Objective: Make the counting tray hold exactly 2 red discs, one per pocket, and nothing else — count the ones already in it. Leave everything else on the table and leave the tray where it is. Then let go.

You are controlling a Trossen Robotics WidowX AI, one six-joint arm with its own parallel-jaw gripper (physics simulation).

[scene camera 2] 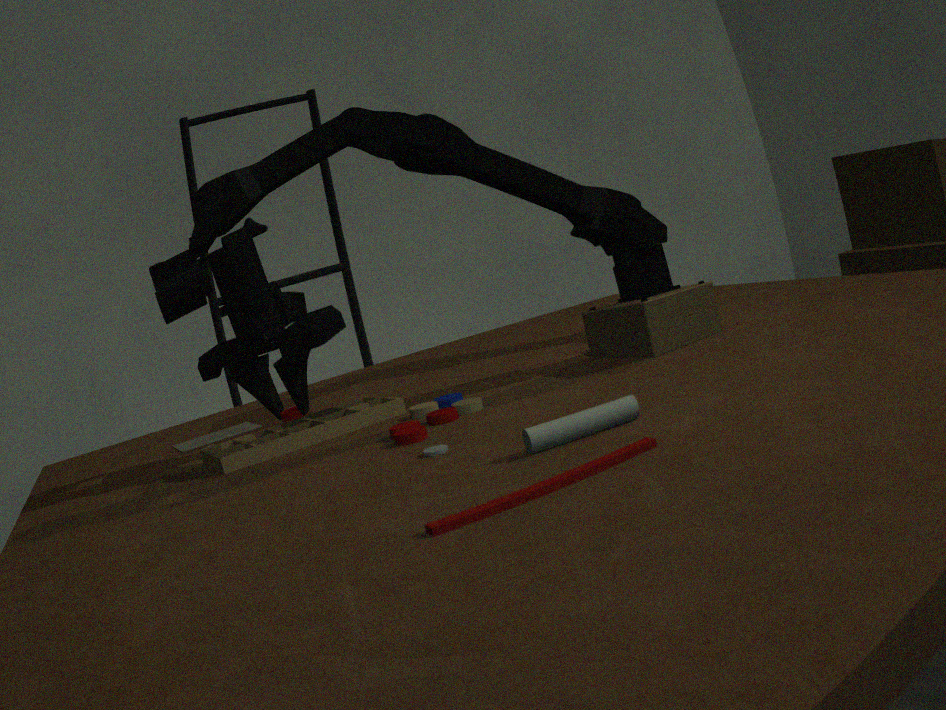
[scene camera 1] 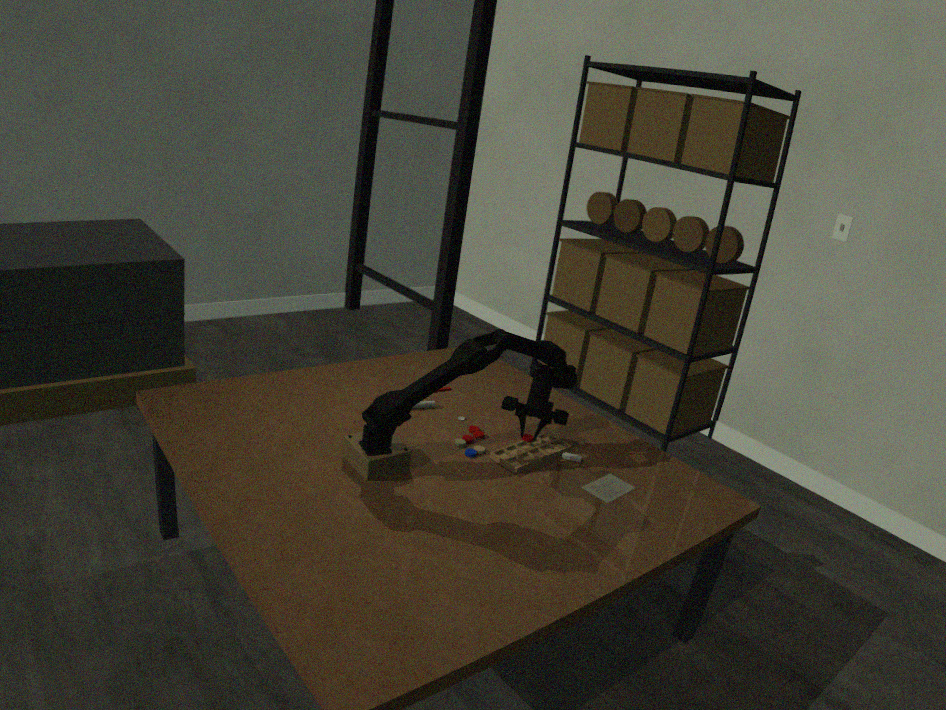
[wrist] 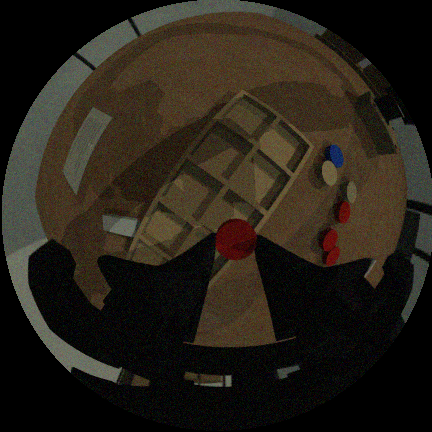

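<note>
My gripper (scene camera 1: 532, 436) (scene camera 2: 291, 414) (wrist: 234, 238) is shut on a red disc (scene camera 1: 527, 437) (scene camera 2: 290, 413) (wrist: 236, 236), low over the side of the counting tray (scene camera 1: 534, 460) (scene camera 2: 305, 440) (wrist: 256, 149) nearer the loose discs. I cannot tell whether the disc touches the tray. The tray is pale, with two rows of pockets. The pockets visible in the wrist view show no disc; those under the fingers are partly hidden. Three loose red discs, one alone (wrist: 344, 212) and two close together (wrist: 330, 240) (wrist: 332, 256), lie on the table beside the tray.
A blue disc (scene camera 2: 449, 399) (wrist: 336, 156) and two cream discs (wrist: 329, 173) (wrist: 351, 192) lie near the red ones. A white block (scene camera 1: 571, 457) (wrist: 120, 225) and a card (scene camera 1: 608, 487) (wrist: 86, 150) lie beyond the tray. A white cylinder (scene camera 2: 582, 424), red rod (scene camera 2: 541, 486) and small white piece (scene camera 2: 434, 450) lie on the table.
</note>
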